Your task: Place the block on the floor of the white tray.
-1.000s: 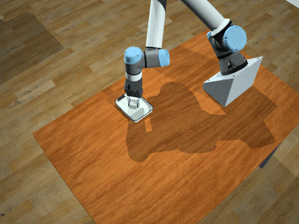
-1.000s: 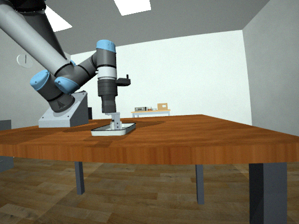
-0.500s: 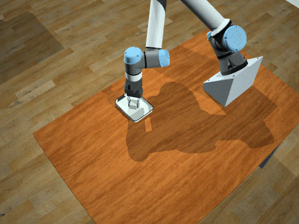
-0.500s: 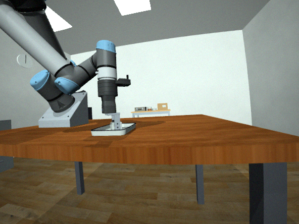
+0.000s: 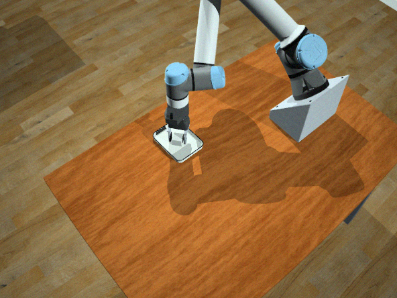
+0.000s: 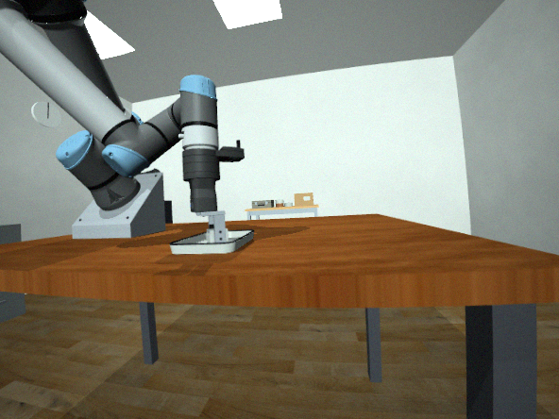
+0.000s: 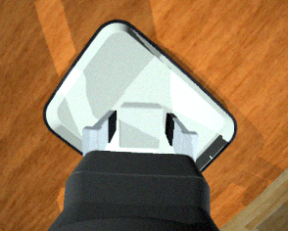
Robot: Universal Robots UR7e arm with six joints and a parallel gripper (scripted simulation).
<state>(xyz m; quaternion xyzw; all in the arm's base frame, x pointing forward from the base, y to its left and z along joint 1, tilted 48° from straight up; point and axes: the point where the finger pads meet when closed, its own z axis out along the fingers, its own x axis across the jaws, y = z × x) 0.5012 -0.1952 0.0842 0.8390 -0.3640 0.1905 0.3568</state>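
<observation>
My hand is 1 cm above the white block. From my hand the other things lie so: white tray: 1 cm below.
</observation>
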